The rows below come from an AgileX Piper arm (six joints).
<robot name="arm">
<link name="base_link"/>
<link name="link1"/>
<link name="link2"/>
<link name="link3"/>
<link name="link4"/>
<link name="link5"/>
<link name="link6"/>
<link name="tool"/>
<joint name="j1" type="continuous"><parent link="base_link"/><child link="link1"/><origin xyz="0 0 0.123"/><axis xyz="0 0 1"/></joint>
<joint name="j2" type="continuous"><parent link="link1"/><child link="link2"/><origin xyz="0 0 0" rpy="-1.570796 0 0"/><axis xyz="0 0 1"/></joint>
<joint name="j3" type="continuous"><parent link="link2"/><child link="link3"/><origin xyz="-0.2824 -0.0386 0"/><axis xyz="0 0 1"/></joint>
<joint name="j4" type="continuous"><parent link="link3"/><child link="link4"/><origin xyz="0.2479 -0.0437 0" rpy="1.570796 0 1.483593"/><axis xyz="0 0 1"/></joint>
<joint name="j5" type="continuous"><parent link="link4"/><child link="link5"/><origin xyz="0 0 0" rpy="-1.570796 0 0"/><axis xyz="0 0 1"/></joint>
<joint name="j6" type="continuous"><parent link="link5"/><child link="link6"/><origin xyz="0 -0.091 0" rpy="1.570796 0 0"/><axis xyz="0 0 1"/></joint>
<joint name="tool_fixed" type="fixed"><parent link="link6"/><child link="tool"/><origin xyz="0 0 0"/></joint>
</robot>
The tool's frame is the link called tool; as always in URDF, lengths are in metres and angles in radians. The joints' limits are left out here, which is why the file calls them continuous.
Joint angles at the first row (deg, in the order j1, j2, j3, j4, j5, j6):
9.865, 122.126, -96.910, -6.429, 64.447, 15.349
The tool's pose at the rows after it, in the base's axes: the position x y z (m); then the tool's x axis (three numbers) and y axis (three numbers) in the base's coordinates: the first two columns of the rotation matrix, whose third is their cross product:
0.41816 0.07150 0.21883 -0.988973 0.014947 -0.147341 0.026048 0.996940 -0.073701
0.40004 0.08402 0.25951 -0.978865 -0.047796 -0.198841 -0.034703 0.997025 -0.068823
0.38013 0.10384 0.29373 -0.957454 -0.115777 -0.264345 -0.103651 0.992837 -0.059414
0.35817 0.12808 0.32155 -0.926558 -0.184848 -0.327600 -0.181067 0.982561 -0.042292
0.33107 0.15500 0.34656 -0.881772 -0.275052 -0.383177 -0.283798 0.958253 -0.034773
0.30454 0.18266 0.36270 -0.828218 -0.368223 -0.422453 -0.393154 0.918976 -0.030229
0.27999 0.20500 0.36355 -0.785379 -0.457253 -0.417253 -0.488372 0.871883 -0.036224
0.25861 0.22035 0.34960 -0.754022 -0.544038 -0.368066 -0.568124 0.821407 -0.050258
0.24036 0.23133 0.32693 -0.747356 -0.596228 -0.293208 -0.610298 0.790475 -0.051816
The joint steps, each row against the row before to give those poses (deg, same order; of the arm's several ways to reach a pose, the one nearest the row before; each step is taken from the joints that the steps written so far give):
1.105, -4.515, 0.002, 0.000, 2.552, -1.060
2.229, -5.675, -0.003, 0.000, 2.522, -1.780
3.476, -4.929, 0.000, 0.000, 0.960, -0.870
4.367, -4.140, 0.003, 0.371, 0.204, -0.366
5.446, -3.874, -0.002, 0.102, 0.372, -0.833
5.854, -2.575, 0.001, 0.224, 0.017, -0.957
5.270, -1.619, 1.809, 0.078, 0.098, -0.899
4.239, -1.003, 4.029, 0.050, 0.000, -1.131
3.427, -0.218, 4.903, 0.268, -0.102, 0.708

